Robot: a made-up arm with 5 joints. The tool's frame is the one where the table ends. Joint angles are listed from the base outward.
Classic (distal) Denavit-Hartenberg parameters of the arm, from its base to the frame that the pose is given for. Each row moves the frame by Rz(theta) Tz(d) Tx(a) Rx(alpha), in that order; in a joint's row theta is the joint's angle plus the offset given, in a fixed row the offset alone. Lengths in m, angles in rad.
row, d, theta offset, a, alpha
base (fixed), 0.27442, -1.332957, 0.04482, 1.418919
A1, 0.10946, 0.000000, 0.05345, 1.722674
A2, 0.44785, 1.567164, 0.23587, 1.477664
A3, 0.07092, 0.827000, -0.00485, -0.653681
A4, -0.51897, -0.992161, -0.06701, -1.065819
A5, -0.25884, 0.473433, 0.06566, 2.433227
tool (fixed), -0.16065, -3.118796, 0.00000, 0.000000
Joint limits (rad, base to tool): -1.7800..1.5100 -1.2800..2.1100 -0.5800..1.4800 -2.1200..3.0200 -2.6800..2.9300
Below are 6 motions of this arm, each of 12 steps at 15 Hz.
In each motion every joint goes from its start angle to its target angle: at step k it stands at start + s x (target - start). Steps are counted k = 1, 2, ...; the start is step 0. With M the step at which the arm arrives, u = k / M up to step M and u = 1 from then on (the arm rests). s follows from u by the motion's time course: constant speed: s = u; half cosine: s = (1 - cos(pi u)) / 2; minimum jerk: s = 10 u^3 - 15 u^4 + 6 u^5.
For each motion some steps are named. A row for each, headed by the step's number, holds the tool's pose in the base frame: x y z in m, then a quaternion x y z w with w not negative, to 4 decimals.
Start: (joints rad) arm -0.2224 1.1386 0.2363 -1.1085 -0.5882
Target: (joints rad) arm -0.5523 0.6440 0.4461 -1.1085 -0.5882
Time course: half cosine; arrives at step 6
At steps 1, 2, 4, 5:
1: -0.0685 0.6020 0.2884 0.4351 0.4194 0.0067 0.7967
2: -0.1319 0.6102 0.3221 0.4334 0.4209 0.0487 0.7954
4: -0.3050 0.5974 0.4114 0.4338 0.4035 0.1655 0.7884
5: -0.3667 0.5809 0.4399 0.4357 0.3892 0.2079 0.7845

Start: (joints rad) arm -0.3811 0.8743 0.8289 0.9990 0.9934
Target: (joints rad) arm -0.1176 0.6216 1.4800 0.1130 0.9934
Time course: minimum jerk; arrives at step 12
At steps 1, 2, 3, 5, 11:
1: -0.4015 0.6775 0.2982 0.4554 -0.7383 -0.4768 0.1418
2: -0.4059 0.6791 0.2859 0.4569 -0.7395 -0.4706 0.1513
3: -0.4152 0.6821 0.2578 0.4594 -0.7422 -0.4566 0.1724
5: -0.4417 0.6842 0.1546 0.4587 -0.7521 -0.4051 0.2447
11: -0.4578 0.6244 -0.1222 0.3950 -0.7818 -0.2713 0.3989

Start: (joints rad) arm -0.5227 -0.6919 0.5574 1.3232 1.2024
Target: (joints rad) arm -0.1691 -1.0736 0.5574 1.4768 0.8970
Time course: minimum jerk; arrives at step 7
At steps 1, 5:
1: -0.8094 -0.3299 0.0155 0.9290 -0.1096 -0.3458 0.0741
5: -0.6609 -0.6276 -0.0169 0.9654 -0.0679 -0.1523 0.2004

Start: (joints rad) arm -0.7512 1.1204 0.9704 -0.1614 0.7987
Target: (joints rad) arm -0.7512 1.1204 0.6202 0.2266 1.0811
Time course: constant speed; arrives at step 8
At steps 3, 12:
3: 0.0115 0.6426 0.5390 0.2791 -0.3596 -0.7574 0.4681
12: -0.0032 0.5431 0.5909 0.2917 -0.3521 -0.8243 0.3338

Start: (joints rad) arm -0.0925 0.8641 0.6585 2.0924 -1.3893
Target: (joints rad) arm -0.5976 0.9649 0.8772 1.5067 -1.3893
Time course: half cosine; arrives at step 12
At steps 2, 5, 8, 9, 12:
2: -0.3387 0.6267 -0.1273 -0.2744 -0.8072 0.0952 0.5139
5: -0.3301 0.6960 -0.0324 -0.2440 -0.7646 0.0689 0.5926
8: -0.3104 0.7634 0.1026 -0.1923 -0.7024 0.0372 0.6843
9: -0.3032 0.7775 0.1421 -0.1756 -0.6838 0.0289 0.7076
12: -0.2916 0.7940 0.1994 -0.1500 -0.6563 0.0174 0.7392

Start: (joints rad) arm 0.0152 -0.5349 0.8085 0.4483 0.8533
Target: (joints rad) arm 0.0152 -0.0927 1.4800 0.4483 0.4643
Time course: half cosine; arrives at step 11
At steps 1, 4, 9, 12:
1: -0.8537 -0.2490 0.0286 0.7206 -0.3249 0.0203 0.6122
4: -0.8882 -0.1596 -0.0598 0.7115 -0.4251 0.0574 0.5566
9: -0.8558 0.0915 -0.2707 0.6021 -0.6526 0.1488 0.4352
12: -0.8392 0.1239 -0.2962 0.5799 -0.6790 0.1602 0.4207

